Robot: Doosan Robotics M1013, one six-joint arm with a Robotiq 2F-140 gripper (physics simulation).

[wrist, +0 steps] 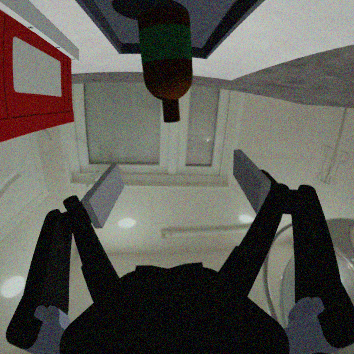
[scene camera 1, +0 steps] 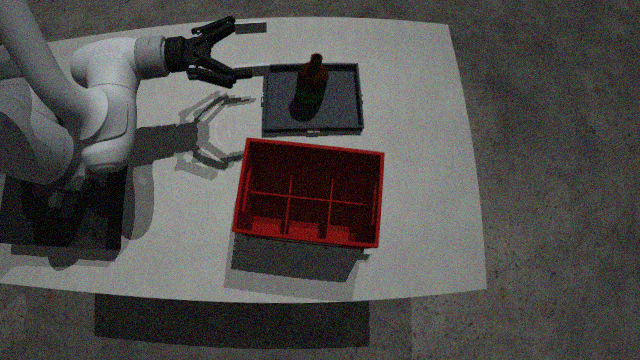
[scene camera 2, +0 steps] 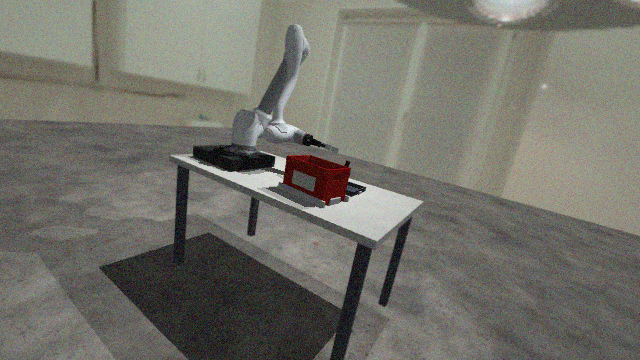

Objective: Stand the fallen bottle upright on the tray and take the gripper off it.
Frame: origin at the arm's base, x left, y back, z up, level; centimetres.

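Seen in the pictures: gripper, between the fingertips: (wrist: 175,168) (scene camera 1: 268,46) (scene camera 2: 334,149); arm's base, origin of its link: (scene camera 1: 64,160) (scene camera 2: 242,152).
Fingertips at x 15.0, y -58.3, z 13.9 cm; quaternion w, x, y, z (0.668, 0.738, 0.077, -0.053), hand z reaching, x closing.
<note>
Offsets run from my fingertips to a thing's top centre. Level surfaces: height alone.
The brown bottle with a green band @[dx -1.8, dy -9.4, dz -4.3 cm] (scene camera 1: 312,82) (wrist: 167,55) stands upright on the dark tray (scene camera 1: 345,95) (scene camera 2: 356,188) (wrist: 206,22), left of the tray's middle in scene camera 1. In scene camera 2 its dark neck @[dx -1.1, dy -10.1, dz -5.2 cm] (scene camera 2: 347,163) shows above the red crate, which hides the rest. My gripper (scene camera 1: 257,49) (scene camera 2: 333,149) (wrist: 175,168) is wide open and empty. It is to the left of the bottle in scene camera 1, apart from it and higher than the table. In the wrist view the bottle is beyond the fingertips, with a gap.
A red crate with compartments @[dx -31.0, dy -6.1, dz -3.4 cm] (scene camera 1: 315,146) (scene camera 2: 340,184) (wrist: 37,108) stands close beside the tray, on the lower side in scene camera 1. The arm's black base (scene camera 1: 100,215) (scene camera 2: 215,156) is at the left end of the white table @[dz -20.9 cm] (scene camera 1: 425,200) (scene camera 2: 395,202).
</note>
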